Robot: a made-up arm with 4 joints. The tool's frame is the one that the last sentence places.
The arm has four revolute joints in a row. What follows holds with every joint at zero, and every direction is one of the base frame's. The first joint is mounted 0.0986 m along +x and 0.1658 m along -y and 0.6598 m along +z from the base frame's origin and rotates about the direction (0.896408, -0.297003, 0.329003). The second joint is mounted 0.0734 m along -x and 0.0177 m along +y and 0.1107 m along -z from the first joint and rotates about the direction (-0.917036, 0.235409, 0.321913). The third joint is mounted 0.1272 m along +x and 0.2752 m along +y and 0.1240 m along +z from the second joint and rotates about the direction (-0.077, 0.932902, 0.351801). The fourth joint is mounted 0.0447 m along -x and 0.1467 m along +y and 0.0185 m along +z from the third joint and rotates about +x. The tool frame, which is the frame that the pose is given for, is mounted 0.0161 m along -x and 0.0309 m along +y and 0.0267 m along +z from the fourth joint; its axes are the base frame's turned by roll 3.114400, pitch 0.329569 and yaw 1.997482 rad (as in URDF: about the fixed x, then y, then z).
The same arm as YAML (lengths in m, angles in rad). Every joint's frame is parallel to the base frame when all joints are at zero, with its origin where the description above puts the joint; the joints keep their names.
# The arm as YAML. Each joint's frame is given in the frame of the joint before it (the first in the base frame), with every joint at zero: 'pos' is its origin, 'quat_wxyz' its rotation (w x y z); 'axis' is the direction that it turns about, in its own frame. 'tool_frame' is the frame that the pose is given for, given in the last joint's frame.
length_unit: m
angle_unit: rad
joints:
  - joint: joint 1
    pos: [0.0986, -0.1658, 0.6598]
    quat_wxyz: [1.0, 0.0, 0.0, 0.0]
    axis: [0.896408, -0.297003, 0.329003]
  - joint: joint 2
    pos: [-0.0734, 0.0177, -0.1107]
    quat_wxyz: [1.0, 0.0, 0.0, 0.0]
    axis: [-0.917036, 0.235409, 0.321913]
  - joint: joint 3
    pos: [0.1272, 0.2752, 0.124]
    quat_wxyz: [1.0, 0.0, 0.0, 0.0]
    axis: [-0.077, 0.932902, 0.351801]
  - joint: joint 4
    pos: [-0.0447, 0.1467, 0.0185]
    quat_wxyz: [1.0, 0.0, 0.0, 0.0]
    axis: [1.0, 0.0, 0.0]
tool_frame:
  pos: [-0.0161, 0.0309, 0.0267]
  quat_wxyz: [0.145171, 0.532103, 0.830531, -0.07752]

